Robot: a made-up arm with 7 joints.
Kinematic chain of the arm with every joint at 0, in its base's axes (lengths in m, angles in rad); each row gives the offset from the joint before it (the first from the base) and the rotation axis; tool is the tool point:
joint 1: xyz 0 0.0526 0 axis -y
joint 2: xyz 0 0.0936 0 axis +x
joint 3: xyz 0 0 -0.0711 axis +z
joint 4: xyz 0 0 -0.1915 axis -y
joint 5: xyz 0 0 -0.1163 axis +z
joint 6: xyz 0 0 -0.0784 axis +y
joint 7: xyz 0 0 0 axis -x
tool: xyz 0 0 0
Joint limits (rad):
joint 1: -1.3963..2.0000
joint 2: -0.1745..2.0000
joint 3: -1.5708..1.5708
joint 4: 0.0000..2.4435
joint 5: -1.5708..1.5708
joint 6: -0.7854..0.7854
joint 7: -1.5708..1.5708
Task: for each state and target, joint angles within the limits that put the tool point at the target. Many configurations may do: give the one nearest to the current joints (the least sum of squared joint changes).
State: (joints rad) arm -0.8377 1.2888 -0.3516 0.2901 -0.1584 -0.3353 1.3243
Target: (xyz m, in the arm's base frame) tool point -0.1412 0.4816 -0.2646
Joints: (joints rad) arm -0.7053 0.9119 -0.3901 0.3634 -0.1584 -0.3353 1.3243
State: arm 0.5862 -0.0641 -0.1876 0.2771 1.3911 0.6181 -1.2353
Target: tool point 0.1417 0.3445 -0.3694
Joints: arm 0.1221 0.4932 -0.0739 0.5150 1.3911 0.6181 -1.2353
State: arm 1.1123 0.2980 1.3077 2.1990 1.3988 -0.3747 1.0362
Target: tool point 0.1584 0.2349 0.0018
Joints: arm 1.0872 -0.1745 0.9774 2.3786 1.3988 -0.3747 1.0362
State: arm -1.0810 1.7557 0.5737 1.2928 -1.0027 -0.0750 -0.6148
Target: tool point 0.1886 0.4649 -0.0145
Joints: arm -0.8697 1.5855 0.7752 1.2681 -1.0027 -0.0750 -0.6148
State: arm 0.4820 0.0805 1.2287 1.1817 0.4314 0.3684 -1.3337
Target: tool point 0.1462 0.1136 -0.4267
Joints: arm 0.2523 -0.1745 0.9190 0.3015 0.4314 0.3684 -1.3337
